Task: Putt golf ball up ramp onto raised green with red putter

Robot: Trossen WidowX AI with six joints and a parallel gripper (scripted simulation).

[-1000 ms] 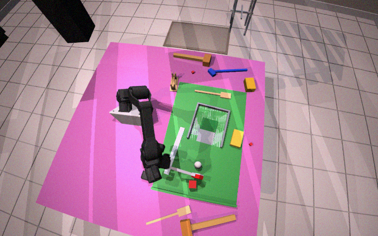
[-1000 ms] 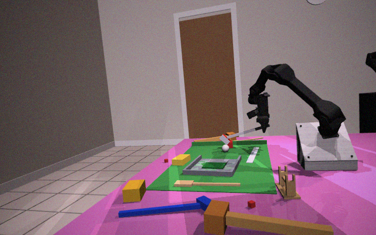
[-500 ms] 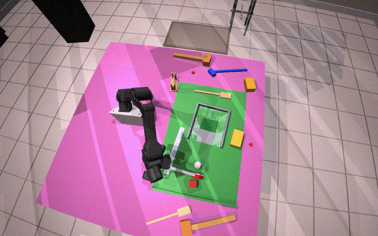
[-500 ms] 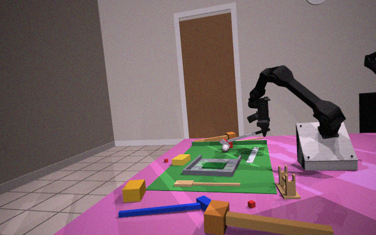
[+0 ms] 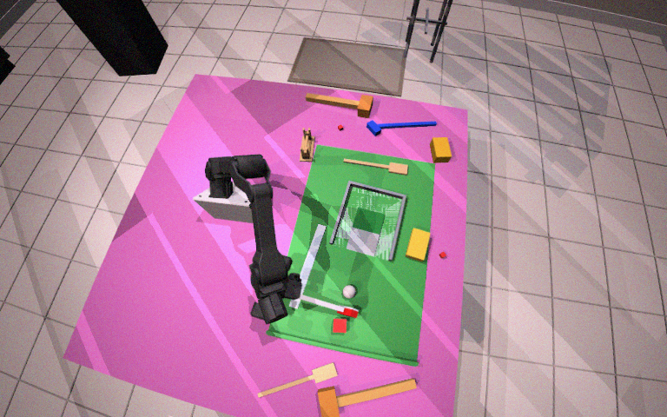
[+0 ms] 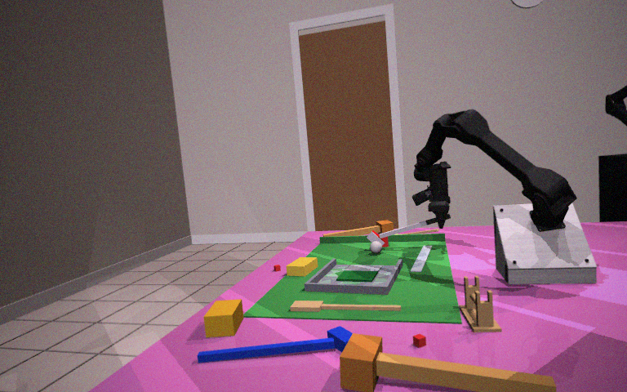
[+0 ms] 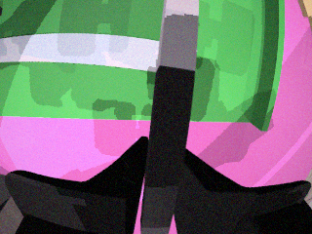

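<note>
The white bar is 100 mm to the left of my gripper tip, 80 mm ahead of it and 70 mm below it. The rest, counted from my gripper tip: white golf ball: 220 mm ahead, 50 mm below, 10 mm to the left; red block: 190 mm ahead, 100 mm to the right, 50 mm below; red putter: 110 mm ahead, 20 mm to the right.
</note>
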